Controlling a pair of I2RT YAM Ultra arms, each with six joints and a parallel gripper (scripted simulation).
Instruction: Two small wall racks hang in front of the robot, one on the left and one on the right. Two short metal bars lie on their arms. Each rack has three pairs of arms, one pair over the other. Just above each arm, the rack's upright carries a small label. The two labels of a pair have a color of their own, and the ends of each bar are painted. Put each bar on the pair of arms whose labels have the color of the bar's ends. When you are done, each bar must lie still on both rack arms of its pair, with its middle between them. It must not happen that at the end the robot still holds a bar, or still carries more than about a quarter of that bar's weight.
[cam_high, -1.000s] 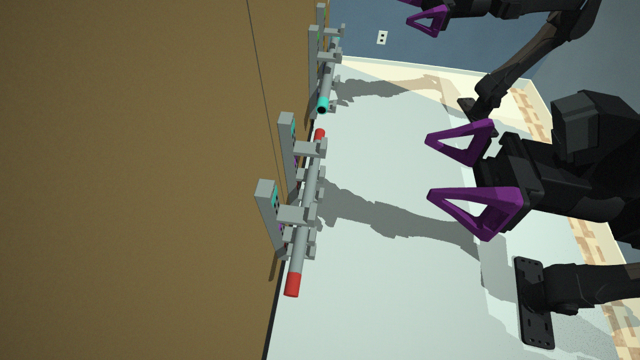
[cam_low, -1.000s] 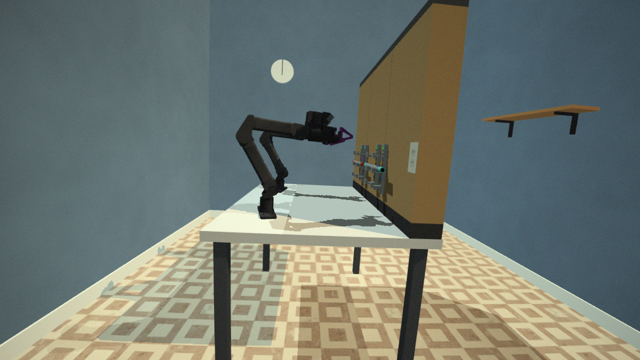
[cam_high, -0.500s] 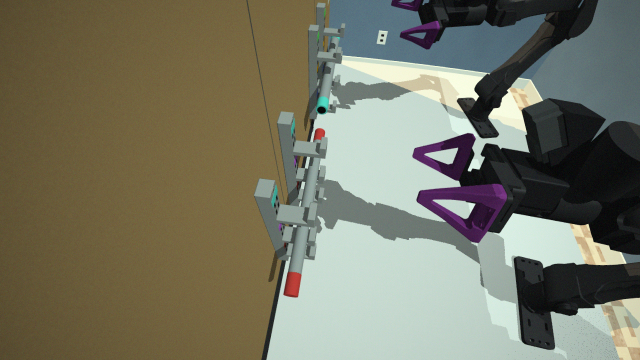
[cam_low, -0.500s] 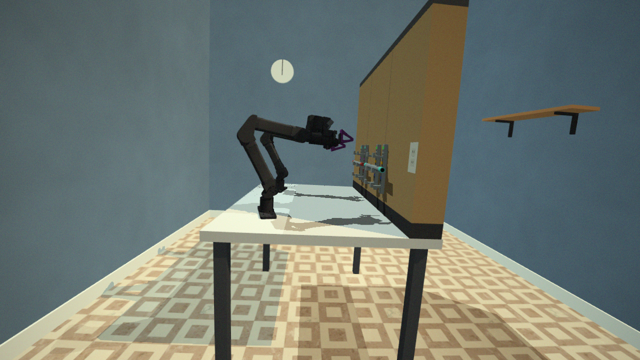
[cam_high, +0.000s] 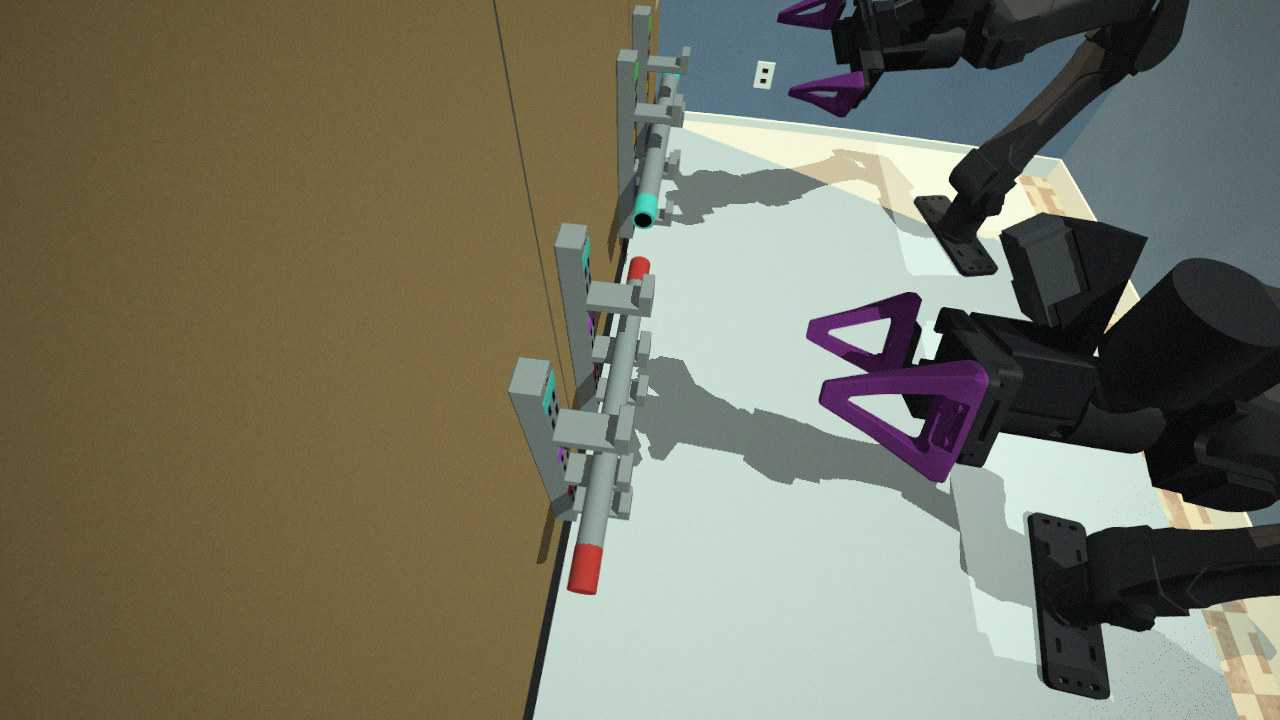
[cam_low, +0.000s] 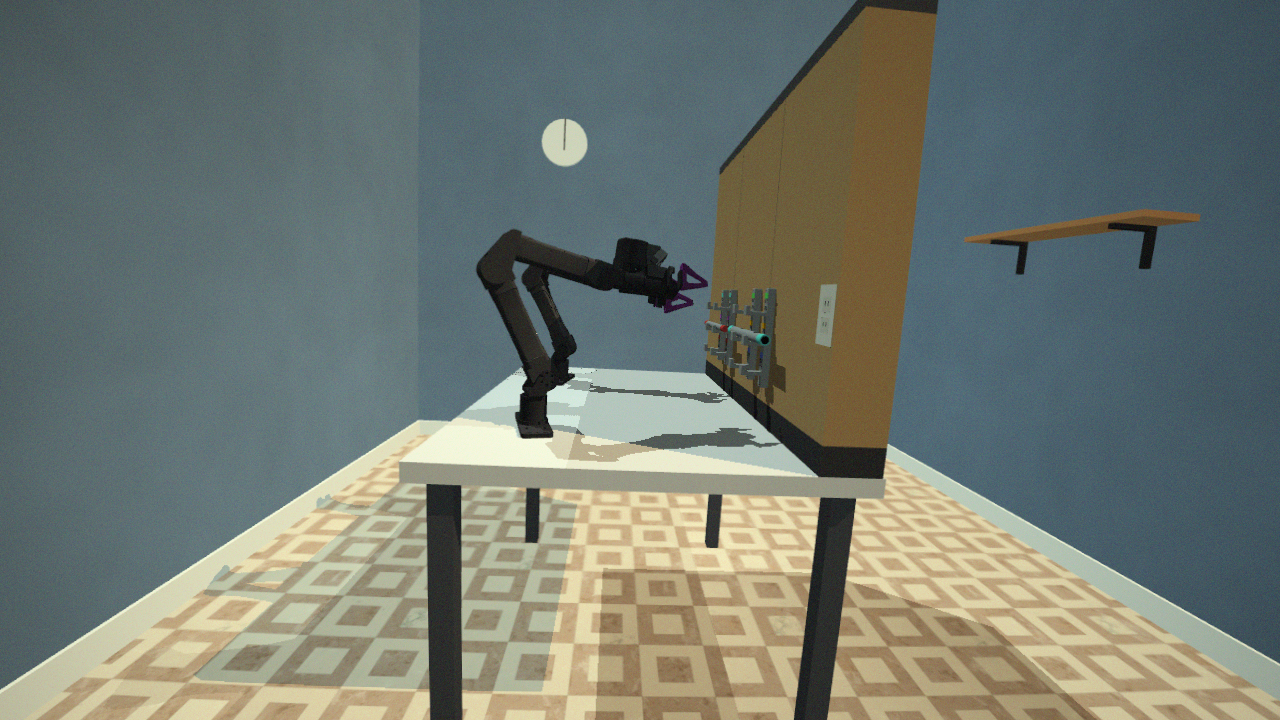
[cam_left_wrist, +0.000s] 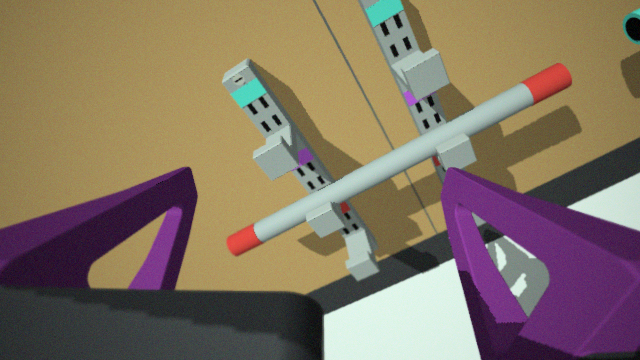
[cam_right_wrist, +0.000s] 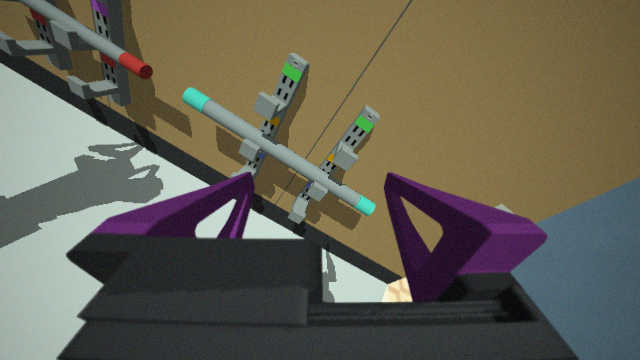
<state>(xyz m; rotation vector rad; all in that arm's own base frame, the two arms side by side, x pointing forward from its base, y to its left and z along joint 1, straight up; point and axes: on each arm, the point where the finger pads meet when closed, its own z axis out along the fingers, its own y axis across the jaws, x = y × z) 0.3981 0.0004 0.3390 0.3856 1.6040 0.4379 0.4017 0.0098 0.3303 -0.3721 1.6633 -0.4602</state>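
My left hand is 140 mm short of the red-ended bar, 20 mm to the left of it and 110 mm above it. Also, from my left hand: white wall socket (180 mm ahead, 790 mm to the right, 40 mm below); then brown wall panel (250 mm ahead, 240 mm to the right, 90 mm above); then cyan-ended bar (140 mm ahead, 410 mm to the right, 110 mm below).
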